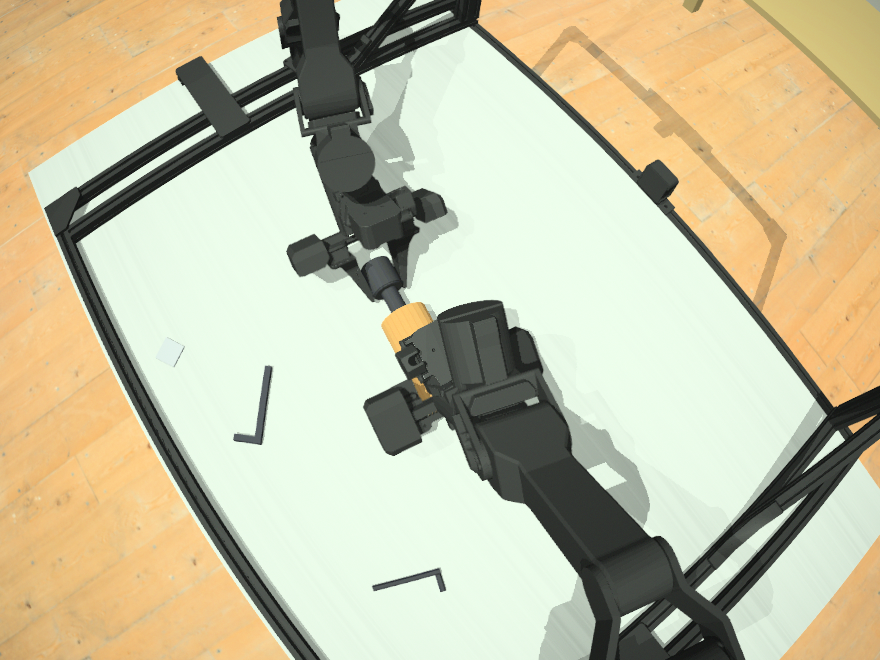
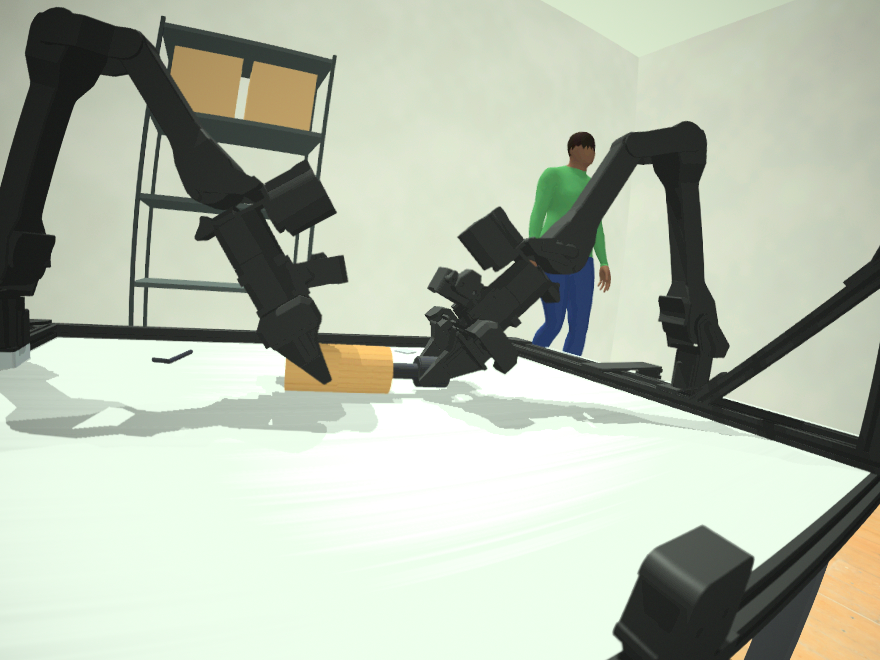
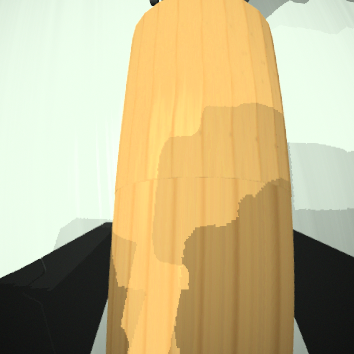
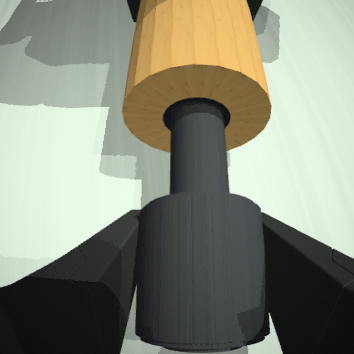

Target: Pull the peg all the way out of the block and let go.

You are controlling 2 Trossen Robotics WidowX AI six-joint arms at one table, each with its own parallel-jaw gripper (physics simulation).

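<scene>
The wooden cylindrical block lies on its side on the table. The dark grey peg has a thick head and a thinner shaft, which runs into the hole in the block's end face. A stretch of shaft shows between head and block; its inner end is hidden. My left gripper is shut on the block, a finger against each side. My right gripper is shut on the peg's head, a finger against each side.
Two dark L-shaped bars and a small pale square lie on the table. Black rails edge the table, with a dark boxy device on one rail. A shelf unit and a person are behind.
</scene>
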